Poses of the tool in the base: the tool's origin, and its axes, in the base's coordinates. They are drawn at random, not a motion.
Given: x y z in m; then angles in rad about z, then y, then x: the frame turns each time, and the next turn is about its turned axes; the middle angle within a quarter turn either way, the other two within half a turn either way.
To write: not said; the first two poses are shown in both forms.
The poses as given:
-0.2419, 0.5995, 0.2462, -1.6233, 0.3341, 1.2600
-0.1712, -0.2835, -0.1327, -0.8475, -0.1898, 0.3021
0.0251, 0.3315, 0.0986, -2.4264, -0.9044, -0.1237
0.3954, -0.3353, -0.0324, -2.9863, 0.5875, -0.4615
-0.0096, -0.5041, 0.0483, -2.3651, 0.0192, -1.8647
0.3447, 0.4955, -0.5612, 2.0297, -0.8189, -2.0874
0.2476, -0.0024, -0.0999, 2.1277, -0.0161, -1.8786
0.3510, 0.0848, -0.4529, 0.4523, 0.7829, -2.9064
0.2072, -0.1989, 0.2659, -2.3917, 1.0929, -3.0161
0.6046, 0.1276, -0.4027, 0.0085, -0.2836, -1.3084
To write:
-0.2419, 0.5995, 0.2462, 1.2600, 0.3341, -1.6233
-0.1712, -0.2835, -0.1327, 0.3021, -0.1898, -0.8475
0.0251, 0.3315, 0.0986, -0.1237, -0.9044, -2.4264
0.3954, -0.3353, -0.0324, -0.4615, 0.5875, -2.9863
-0.0096, -0.5041, 0.0483, -1.8647, 0.0192, -2.3651
0.3447, 0.4955, -0.5612, -2.0874, -0.8189, 2.0297
0.2476, -0.0024, -0.0999, -1.8786, -0.0161, 2.1277
0.3510, 0.0848, -0.4529, -2.9064, 0.7829, 0.4523
0.2072, -0.1989, 0.2659, -3.0161, 1.0929, -2.3917
0.6046, 0.1276, -0.4027, -1.3084, -0.2836, 0.0085

